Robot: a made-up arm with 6 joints. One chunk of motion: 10 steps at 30 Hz.
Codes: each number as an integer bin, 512 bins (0 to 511) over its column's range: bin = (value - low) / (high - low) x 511, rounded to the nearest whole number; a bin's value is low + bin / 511 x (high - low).
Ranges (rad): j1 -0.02..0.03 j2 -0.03..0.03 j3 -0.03..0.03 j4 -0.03..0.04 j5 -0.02..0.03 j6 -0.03..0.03
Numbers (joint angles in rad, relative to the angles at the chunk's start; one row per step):
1: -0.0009 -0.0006 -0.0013 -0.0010 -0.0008 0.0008
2: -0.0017 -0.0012 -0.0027 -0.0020 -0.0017 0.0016
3: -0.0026 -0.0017 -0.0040 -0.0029 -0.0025 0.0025
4: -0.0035 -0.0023 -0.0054 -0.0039 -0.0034 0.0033
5: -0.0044 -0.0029 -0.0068 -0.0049 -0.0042 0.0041
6: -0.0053 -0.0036 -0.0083 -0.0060 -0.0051 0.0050
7: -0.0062 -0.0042 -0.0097 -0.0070 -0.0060 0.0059
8: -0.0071 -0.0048 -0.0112 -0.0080 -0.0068 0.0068
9: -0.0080 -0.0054 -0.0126 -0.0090 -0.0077 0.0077
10: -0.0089 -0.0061 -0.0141 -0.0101 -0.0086 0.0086
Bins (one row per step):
1: 195 250 244 212 196 262
2: 187 245 233 204 187 269
3: 178 241 221 198 179 277
4: 169 236 210 191 170 284
5: 159 231 198 183 161 290
6: 150 225 185 175 152 298
7: 141 220 173 168 143 306
8: 132 215 160 161 135 313
9: 123 210 148 153 126 321
10: 113 204 135 145 117 329

